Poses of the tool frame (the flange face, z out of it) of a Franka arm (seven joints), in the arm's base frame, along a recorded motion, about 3 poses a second.
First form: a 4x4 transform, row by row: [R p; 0 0 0 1], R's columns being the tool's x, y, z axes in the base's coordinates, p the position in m. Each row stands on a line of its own.
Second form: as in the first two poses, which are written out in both.
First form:
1:
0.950, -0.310, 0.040, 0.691
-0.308, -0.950, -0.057, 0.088
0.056, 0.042, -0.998, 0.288
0, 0, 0, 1
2:
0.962, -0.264, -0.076, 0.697
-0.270, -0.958, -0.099, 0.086
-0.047, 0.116, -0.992, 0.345
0, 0, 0, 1
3:
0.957, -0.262, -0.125, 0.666
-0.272, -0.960, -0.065, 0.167
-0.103, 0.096, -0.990, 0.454
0, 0, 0, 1
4:
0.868, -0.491, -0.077, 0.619
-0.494, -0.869, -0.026, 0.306
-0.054, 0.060, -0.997, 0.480
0, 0, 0, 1
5:
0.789, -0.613, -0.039, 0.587
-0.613, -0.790, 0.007, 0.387
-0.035, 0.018, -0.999, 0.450
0, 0, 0, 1
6:
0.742, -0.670, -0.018, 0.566
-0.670, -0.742, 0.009, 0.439
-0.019, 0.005, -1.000, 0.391
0, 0, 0, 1
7:
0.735, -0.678, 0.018, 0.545
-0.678, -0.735, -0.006, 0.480
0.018, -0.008, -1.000, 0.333
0, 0, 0, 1
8:
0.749, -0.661, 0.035, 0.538
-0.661, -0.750, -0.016, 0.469
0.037, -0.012, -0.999, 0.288
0, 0, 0, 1
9:
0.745, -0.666, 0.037, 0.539
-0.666, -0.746, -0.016, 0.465
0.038, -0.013, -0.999, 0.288
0, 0, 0, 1
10:
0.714, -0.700, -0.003, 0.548
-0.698, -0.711, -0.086, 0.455
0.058, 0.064, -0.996, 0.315
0, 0, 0, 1
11:
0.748, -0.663, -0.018, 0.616
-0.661, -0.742, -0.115, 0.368
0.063, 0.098, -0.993, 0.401
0, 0, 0, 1
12:
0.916, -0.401, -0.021, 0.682
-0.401, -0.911, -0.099, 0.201
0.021, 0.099, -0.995, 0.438
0, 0, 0, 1
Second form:
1: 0.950, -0.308, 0.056, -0.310, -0.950, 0.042, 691, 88, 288
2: 0.962, -0.270, -0.047, -0.264, -0.958, 0.116, 697, 86, 345
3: 0.957, -0.272, -0.103, -0.262, -0.960, 0.096, 666, 167, 454
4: 0.868, -0.494, -0.054, -0.491, -0.869, 0.060, 619, 306, 480
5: 0.789, -0.613, -0.035, -0.613, -0.790, 0.018, 587, 387, 450
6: 0.742, -0.670, -0.019, -0.670, -0.742, 0.005, 566, 439, 391
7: 0.735, -0.678, 0.018, -0.678, -0.735, -0.008, 545, 480, 333
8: 0.749, -0.661, 0.037, -0.661, -0.750, -0.012, 538, 469, 288
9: 0.745, -0.666, 0.038, -0.666, -0.746, -0.013, 539, 465, 288
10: 0.714, -0.698, 0.058, -0.700, -0.711, 0.064, 548, 455, 315
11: 0.748, -0.661, 0.063, -0.663, -0.742, 0.098, 616, 368, 401
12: 0.916, -0.401, 0.021, -0.401, -0.911, 0.099, 682, 201, 438
